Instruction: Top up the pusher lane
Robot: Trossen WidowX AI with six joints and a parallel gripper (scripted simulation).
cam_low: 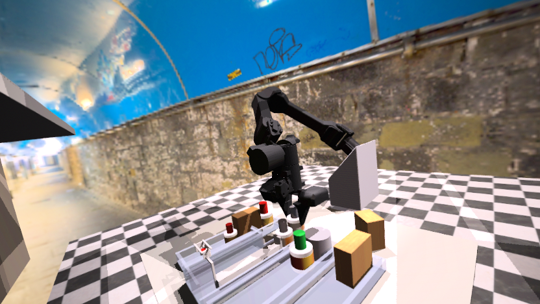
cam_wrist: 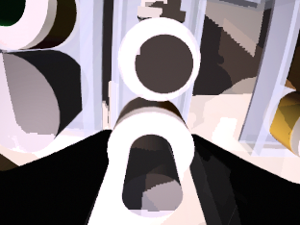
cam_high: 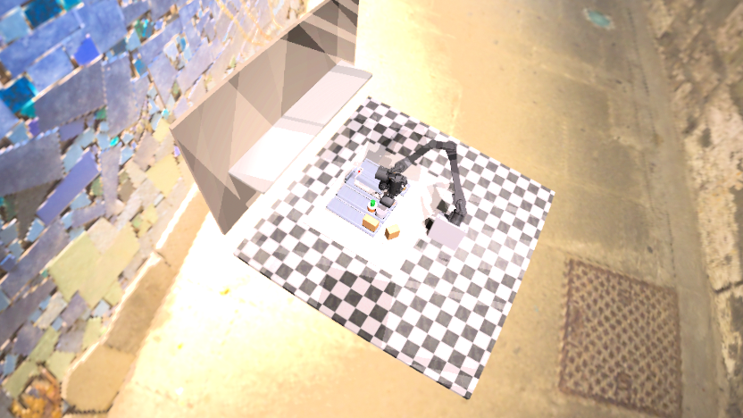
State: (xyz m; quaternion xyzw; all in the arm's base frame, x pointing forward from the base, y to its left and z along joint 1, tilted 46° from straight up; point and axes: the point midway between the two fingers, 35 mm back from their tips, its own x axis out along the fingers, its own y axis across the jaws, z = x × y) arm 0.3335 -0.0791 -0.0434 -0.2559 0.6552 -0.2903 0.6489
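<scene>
Right now the grey cylinder is 8 cm to the left of my gripper tip, 2 cm below it and 2 cm ahead of it. Also, from my gripper tip: sprung lane: 15 cm ahead, 3 cm to the right, 3 cm below.
</scene>
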